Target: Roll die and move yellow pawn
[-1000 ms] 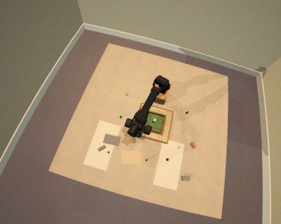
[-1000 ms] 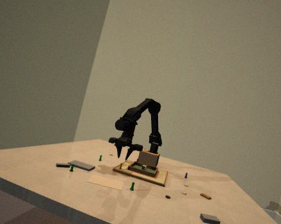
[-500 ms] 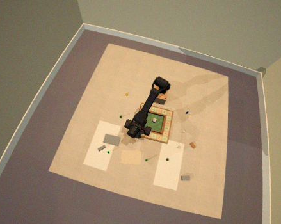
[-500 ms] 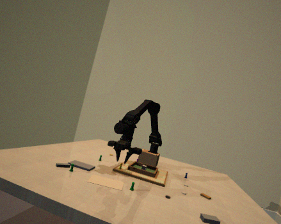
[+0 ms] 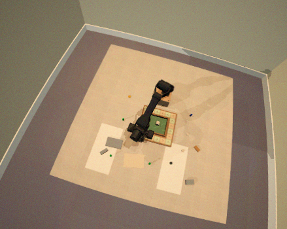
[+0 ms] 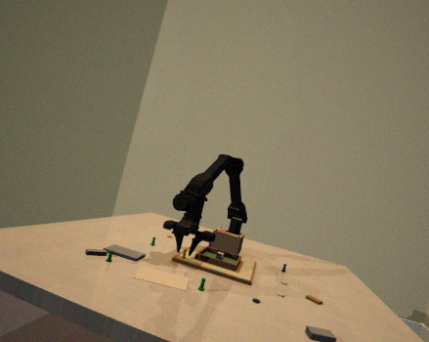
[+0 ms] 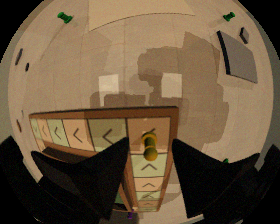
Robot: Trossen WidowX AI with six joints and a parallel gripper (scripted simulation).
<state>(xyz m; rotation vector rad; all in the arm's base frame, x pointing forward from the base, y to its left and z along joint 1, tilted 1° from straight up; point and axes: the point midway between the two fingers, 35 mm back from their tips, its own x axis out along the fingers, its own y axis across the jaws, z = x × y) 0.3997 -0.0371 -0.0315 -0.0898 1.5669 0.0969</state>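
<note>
Now: the white die 150 mm behind my gripper tip and 90 mm to the left of it. The rest, counted from my gripper tip: yellow pawn (right at my gripper tip); then green tray (140 mm behind, 90 mm to the left, 20 mm below); then purple pawn (230 mm behind).
</note>
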